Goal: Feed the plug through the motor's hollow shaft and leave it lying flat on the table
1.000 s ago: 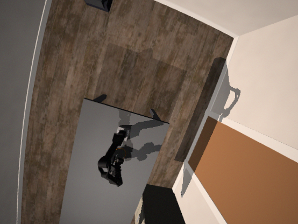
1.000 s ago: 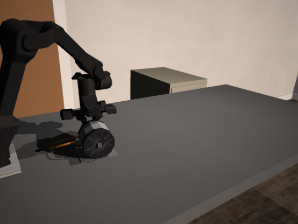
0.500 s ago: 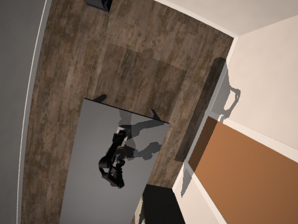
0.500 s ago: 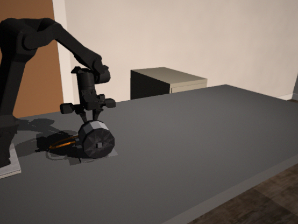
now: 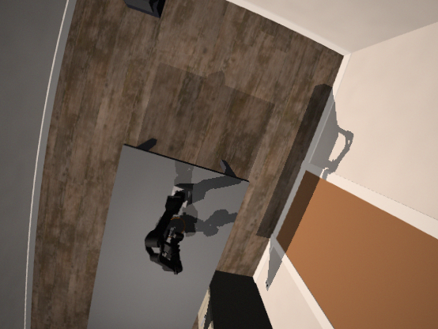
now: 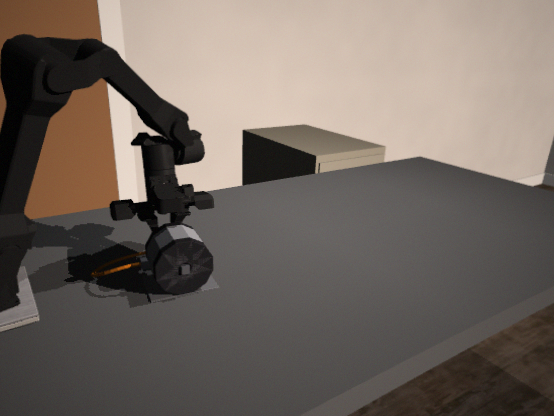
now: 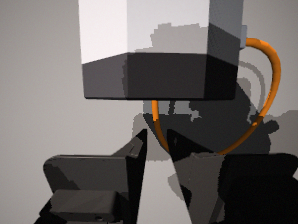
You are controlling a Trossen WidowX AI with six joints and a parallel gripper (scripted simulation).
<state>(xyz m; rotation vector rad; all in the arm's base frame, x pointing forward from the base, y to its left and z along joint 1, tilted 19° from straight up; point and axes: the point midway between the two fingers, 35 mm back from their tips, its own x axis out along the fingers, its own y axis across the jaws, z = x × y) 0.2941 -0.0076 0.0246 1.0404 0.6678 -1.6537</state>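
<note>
Now: the grey plug 4 cm behind my hand, 12 cm to the right of it and 2 cm below it. The rest, counted from my hand: thin grey plate 2 cm behind, 8 cm to the right, 7 cm below.
</note>
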